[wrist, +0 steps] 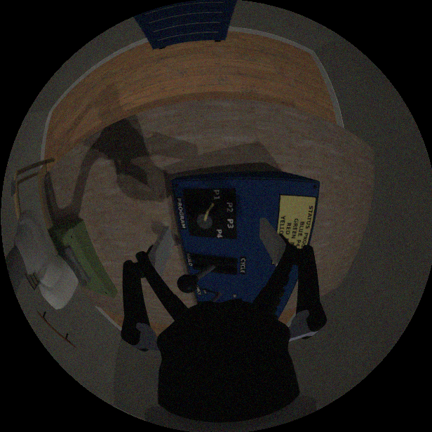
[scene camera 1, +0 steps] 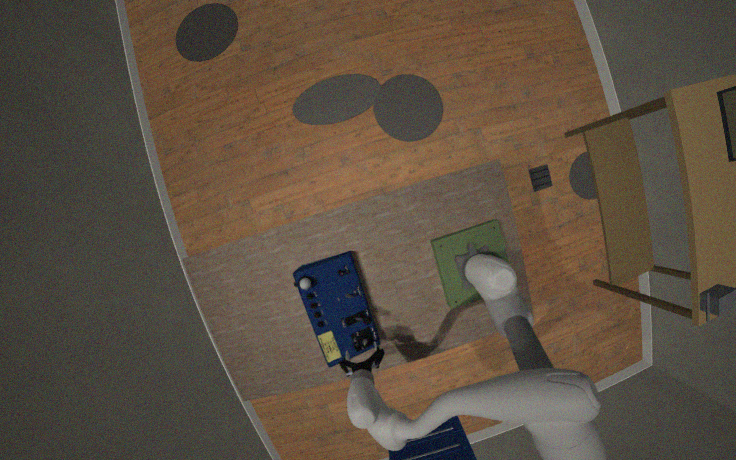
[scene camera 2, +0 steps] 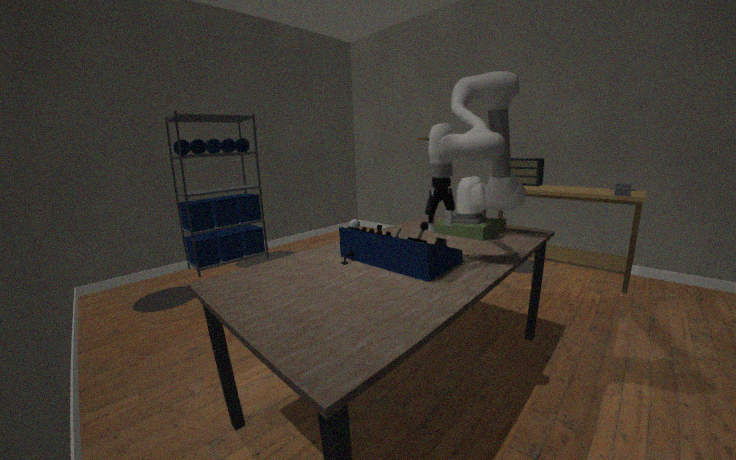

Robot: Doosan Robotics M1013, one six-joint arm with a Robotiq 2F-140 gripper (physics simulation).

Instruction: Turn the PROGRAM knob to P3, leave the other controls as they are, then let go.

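Places are measured from the arm's base along level axes (x ahead, y left, z up), in metres.
Pixels of known places: gripper, fingertip midpoint: (scene camera 1: 361, 348) (scene camera 2: 440, 228); arm's base, link origin: (scene camera 1: 474, 267) (scene camera 2: 469, 221).
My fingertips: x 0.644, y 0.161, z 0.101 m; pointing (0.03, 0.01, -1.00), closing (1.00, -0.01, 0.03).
Note:
Ahead of a thing's pixels: the offset from my fingertips to its top centre. "*": to the spot under its first point. Level surfaces: height alone.
A blue control box (scene camera 1: 333, 295) (scene camera 2: 382, 254) (wrist: 255, 192) stands on the table. Its PROGRAM knob {0.017 m back, 0.003 m right, 0.041 m down} (scene camera 1: 363, 340) (wrist: 205, 221) sits on a black plate marked P1 to P4. In the wrist view the knob's yellow pointer aims about at P1. My gripper (scene camera 1: 362, 355) (scene camera 2: 440, 222) (wrist: 215, 231) is open and empty, above the box's end. In the wrist view the knob shows beyond the fingertips, sideways between them, and touches neither finger. The HOLD/CYCLE lever {0.068 m back, 0.122 m right, 0.004 m up} (scene camera 2: 423, 225) (wrist: 188, 283) has a black ball and stands beside the knob plate.
A yellow status label {* 0.154 m ahead, 0.040 m right, 0.024 m down} (scene camera 1: 328, 347) (wrist: 296, 212) is on the box. A white ball-topped control {* 0.127 m ahead, 0.383 m right, 0.021 m up} (scene camera 1: 305, 283) (scene camera 2: 354, 222) stands at its far end. The arm's green base plate (scene camera 1: 445, 271) (scene camera 2: 467, 230) (wrist: 85, 250) is on the same table {0.161 m down} (scene camera 1: 244, 303) (scene camera 2: 325, 320).

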